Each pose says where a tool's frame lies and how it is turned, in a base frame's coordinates. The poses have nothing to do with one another.
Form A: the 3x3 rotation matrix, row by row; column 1 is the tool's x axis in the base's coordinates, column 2 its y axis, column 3 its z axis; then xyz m. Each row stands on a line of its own.
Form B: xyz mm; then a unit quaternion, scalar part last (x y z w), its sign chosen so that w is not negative. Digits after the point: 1 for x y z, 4 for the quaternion.
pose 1, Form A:
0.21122 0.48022 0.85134
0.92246 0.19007 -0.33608
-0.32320 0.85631 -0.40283
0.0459 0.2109 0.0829
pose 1, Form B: 45.9 210.9 82.9 0.5967 0.5877 0.2213 0.4996
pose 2, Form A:
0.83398 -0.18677 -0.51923
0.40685 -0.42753 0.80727
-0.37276 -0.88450 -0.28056
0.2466 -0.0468 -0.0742
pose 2, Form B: 246.6 -46.8 -74.2 -0.7972 -0.0690 0.2797 0.5305
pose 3, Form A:
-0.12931 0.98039 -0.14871
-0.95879 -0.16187 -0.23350
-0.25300 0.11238 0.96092
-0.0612 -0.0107 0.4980
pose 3, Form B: -61.2 -10.7 498.0 0.1338 0.0404 -0.7503 0.6461
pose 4, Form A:
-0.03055 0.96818 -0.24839
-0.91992 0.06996 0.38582
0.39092 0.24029 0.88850
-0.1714 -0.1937 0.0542
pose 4, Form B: -171.4 -193.7 54.2 -0.0524 -0.2302 -0.6799 0.6942
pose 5, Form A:
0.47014 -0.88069 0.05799
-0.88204 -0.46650 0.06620
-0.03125 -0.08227 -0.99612
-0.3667 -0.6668 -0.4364
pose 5, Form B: -366.7 -666.8 -436.4 -0.8563 0.5147 -0.0078 0.0433
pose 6, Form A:
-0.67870 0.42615 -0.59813
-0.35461 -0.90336 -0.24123
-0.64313 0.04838 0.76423
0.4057 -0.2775 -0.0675
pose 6, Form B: 405.7 -277.5 -67.5 0.3393 0.0527 -0.9146 0.2134
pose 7, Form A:
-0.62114 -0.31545 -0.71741
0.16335 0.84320 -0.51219
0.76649 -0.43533 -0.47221
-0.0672 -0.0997 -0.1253
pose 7, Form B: -67.2 -99.7 -125.3 0.0444 -0.8568 0.2765 0.4330
